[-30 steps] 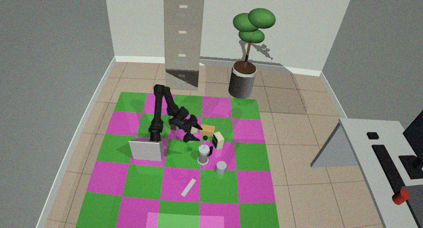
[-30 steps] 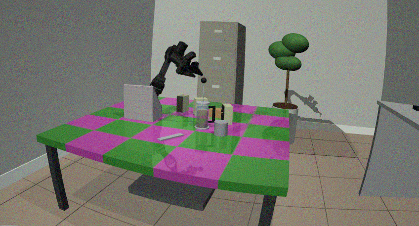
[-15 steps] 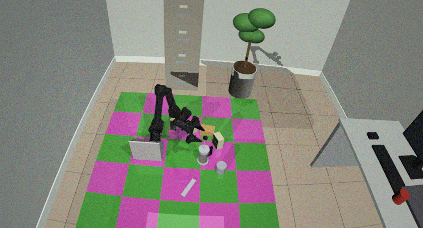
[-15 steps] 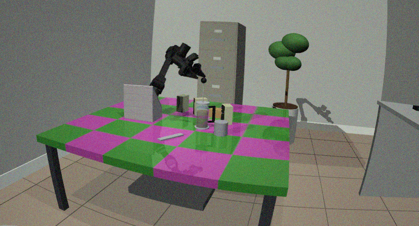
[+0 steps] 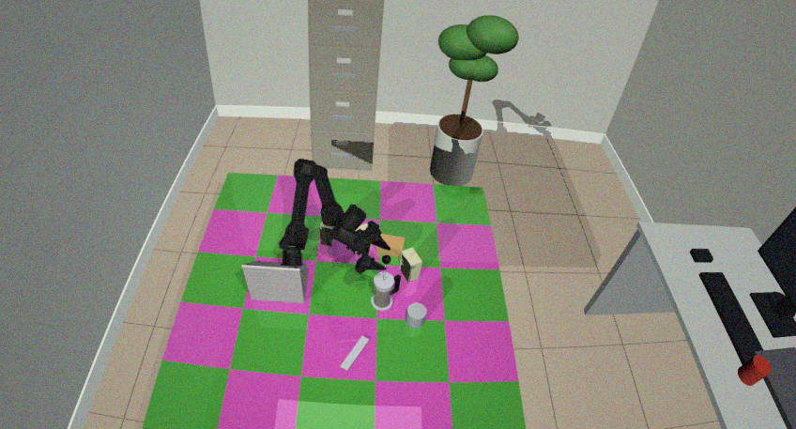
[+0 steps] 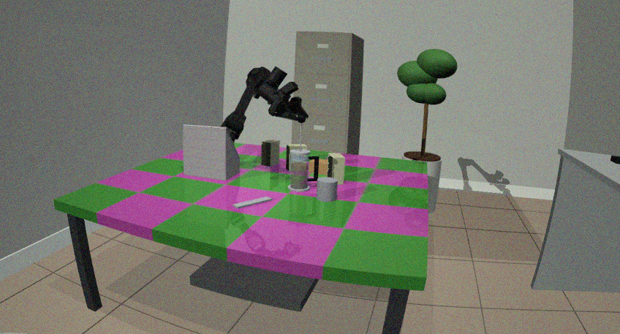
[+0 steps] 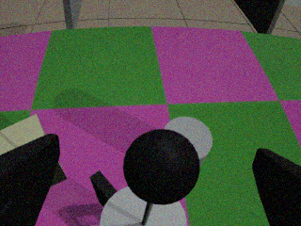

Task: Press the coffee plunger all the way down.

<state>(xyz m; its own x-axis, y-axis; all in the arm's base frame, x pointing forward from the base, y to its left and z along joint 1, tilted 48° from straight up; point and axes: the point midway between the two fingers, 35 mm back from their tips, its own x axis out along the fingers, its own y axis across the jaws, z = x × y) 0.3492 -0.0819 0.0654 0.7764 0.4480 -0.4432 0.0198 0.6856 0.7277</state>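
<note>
My gripper tip is now 1 cm short of the coffee press, 1 cm to the right of it and 14 cm above it. The rest, counted from my gripper tip: flat grey bar (7 cm behind, 24 cm to the right, 26 cm below); then grey cup (13 cm ahead, 6 cm to the right, 23 cm below).
</note>
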